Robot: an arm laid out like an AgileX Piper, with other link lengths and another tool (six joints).
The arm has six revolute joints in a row. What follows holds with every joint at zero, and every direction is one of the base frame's. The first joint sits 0.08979 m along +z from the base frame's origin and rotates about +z. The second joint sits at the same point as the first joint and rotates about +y. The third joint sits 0.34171 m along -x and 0.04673 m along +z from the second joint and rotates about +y. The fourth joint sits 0.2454 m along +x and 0.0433 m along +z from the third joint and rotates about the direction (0.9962, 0, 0.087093). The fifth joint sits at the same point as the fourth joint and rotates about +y. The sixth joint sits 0.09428 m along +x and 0.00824 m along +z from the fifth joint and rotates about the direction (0.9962, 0, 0.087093). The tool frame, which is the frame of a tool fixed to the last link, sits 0.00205 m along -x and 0.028 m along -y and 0.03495 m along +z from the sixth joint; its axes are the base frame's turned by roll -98.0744, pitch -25.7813 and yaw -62.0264 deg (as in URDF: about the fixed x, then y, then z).
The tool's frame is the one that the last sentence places.
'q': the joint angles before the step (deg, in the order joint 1, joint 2, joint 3, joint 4, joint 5, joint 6). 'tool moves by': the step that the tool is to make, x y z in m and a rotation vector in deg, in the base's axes. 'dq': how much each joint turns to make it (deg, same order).
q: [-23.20 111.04 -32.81 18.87 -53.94 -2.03]
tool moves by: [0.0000 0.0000 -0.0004 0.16 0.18 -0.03]
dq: [0.01 0.00 -0.01 0.07 0.25 -0.02]
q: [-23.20 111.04 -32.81 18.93 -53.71 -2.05]
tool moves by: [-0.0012 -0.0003 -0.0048 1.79 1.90 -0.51]
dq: [-0.01 0.00 0.07 0.83 2.48 -0.15]
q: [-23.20 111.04 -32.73 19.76 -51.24 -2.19]
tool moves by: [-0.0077 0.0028 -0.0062 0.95 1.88 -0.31]
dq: [0.00 0.00 1.86 0.37 0.25 -0.06]
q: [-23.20 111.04 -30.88 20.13 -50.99 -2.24]
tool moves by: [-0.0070 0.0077 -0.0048 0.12 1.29 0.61]
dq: [0.82 0.00 2.38 0.12 -1.23 -0.01]
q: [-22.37 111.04 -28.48 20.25 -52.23 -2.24]
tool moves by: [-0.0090 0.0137 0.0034 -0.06 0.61 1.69]
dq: [1.70 -1.92 3.07 -0.01 -0.67 -0.06]
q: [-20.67 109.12 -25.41 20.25 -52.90 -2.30]
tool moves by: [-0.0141 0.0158 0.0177 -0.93 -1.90 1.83]
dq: [1.96 -4.96 3.44 0.11 -0.64 -0.05]
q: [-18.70 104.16 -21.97 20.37 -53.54 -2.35]
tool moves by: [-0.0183 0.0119 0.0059 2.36 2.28 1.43]
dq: [0.91 -4.92 3.48 -0.15 4.63 0.00]
